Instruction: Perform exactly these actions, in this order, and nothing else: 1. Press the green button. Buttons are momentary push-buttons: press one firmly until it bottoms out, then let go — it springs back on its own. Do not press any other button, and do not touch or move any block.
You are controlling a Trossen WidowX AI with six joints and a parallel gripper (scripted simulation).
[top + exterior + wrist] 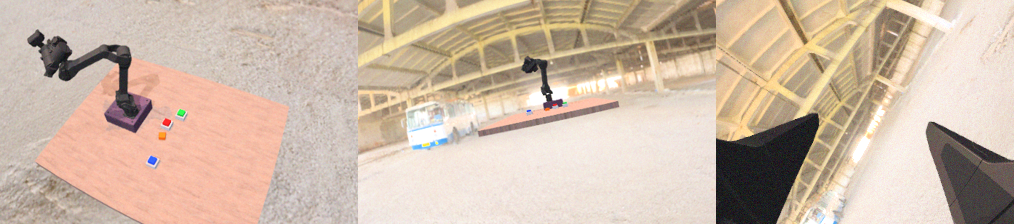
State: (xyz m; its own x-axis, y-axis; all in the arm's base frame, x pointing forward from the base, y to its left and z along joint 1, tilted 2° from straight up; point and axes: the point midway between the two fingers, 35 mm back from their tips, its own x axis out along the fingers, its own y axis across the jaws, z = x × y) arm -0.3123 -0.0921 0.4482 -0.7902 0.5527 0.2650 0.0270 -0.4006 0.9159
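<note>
My gripper tip is now 57 cm short of the green button, 48 cm above it and 21 cm to the right of it. The rest, counted from my gripper tip: orange block: 54 cm ahead, 51 cm below, 6 cm to the left; then blue button: 57 cm ahead, 48 cm below, 9 cm to the right; then red button: 53 cm ahead, 48 cm below, 13 cm to the left.
</note>
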